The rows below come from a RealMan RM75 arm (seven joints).
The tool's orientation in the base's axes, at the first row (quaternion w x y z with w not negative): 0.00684, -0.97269, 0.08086, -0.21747
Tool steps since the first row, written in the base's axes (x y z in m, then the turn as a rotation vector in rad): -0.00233, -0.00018, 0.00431, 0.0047, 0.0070, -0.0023; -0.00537, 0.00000, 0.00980, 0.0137, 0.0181, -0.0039; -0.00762, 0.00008, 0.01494, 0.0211, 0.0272, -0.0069; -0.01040, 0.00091, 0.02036, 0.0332, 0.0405, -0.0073; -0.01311, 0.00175, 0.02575, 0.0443, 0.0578, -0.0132; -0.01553, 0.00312, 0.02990, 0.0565, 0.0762, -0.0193; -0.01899, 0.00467, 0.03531, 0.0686, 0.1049, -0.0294
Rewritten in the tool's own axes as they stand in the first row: -0.00023, 0.00033, -0.00489, 0.0021, -0.0075, 0.0039; -0.00066, 0.00035, -0.01115, 0.0077, -0.0198, 0.0089; -0.00051, 0.00037, -0.01676, 0.0116, -0.0298, 0.0146; -0.00084, -0.00028, -0.02286, 0.0201, -0.0447, 0.0198; -0.00111, -0.00095, -0.02891, 0.0247, -0.0632, 0.0295; -0.00174, -0.00213, -0.03372, 0.0301, -0.0830, 0.0398; -0.00279, -0.00339, -0.04012, 0.0320, -0.1127, 0.0534
